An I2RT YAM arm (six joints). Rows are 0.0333 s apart.
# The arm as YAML. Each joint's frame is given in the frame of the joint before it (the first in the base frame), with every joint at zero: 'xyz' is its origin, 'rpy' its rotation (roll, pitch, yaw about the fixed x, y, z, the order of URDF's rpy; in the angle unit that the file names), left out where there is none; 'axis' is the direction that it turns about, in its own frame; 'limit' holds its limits. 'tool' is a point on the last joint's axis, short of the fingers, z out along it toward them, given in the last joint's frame.
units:
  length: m
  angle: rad
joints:
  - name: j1
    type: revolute
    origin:
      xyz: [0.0, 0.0, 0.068]
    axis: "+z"
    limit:
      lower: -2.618
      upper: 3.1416
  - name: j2
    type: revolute
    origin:
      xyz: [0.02, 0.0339, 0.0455]
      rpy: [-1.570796, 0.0, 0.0]
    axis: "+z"
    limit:
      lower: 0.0
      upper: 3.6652
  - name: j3
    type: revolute
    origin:
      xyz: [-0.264, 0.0, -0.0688]
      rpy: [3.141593, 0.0, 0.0]
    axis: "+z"
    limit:
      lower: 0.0
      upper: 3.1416
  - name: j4
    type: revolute
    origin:
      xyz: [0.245, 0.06, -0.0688]
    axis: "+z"
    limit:
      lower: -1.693
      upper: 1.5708
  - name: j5
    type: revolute
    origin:
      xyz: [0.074, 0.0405, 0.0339]
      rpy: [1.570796, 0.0, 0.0]
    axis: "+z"
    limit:
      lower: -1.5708
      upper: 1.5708
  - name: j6
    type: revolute
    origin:
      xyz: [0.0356, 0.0, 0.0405]
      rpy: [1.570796, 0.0, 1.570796]
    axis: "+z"
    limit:
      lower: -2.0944
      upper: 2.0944
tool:
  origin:
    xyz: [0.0, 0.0, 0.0]
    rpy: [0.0, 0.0, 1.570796]
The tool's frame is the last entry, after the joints.
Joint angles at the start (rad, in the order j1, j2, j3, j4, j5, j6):
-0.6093 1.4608 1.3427 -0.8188 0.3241 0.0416
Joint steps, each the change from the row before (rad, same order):
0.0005 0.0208 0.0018 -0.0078 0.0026 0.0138
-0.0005 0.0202 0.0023 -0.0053 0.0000 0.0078
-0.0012 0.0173 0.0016 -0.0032 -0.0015 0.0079
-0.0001 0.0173 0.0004 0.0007 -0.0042 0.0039
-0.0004 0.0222 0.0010 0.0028 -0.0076 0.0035
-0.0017 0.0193 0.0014 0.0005 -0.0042 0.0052
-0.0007 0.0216 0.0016 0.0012 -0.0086 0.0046
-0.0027 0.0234 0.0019 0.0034 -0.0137 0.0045
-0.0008 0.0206 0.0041 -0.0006 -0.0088 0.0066
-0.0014 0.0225 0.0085 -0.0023 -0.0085 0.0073
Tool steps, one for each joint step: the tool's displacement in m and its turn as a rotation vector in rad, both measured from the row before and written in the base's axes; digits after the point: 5 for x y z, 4 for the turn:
0.00302 -0.00203 -0.00587 0.0173 0.0152 -0.0117
0.00292 -0.00222 -0.00548 0.0152 0.0146 -0.0066
0.00240 -0.00207 -0.00479 0.0137 0.0104 -0.0067
0.00282 -0.00184 -0.00502 0.0131 0.0091 -0.0010
0.00369 -0.00243 -0.00630 0.0167 0.0095 0.0007
0.00269 -0.00239 -0.00548 0.0141 0.0094 -0.0039
0.00329 -0.00224 -0.00621 0.0179 0.0087 -0.0004
0.00333 -0.00288 -0.00671 0.0212 0.0056 -0.0001
0.00300 -0.00209 -0.00541 0.0176 0.0063 -0.0025
0.00329 -0.00257 -0.00487 0.0170 0.0055 -0.0040

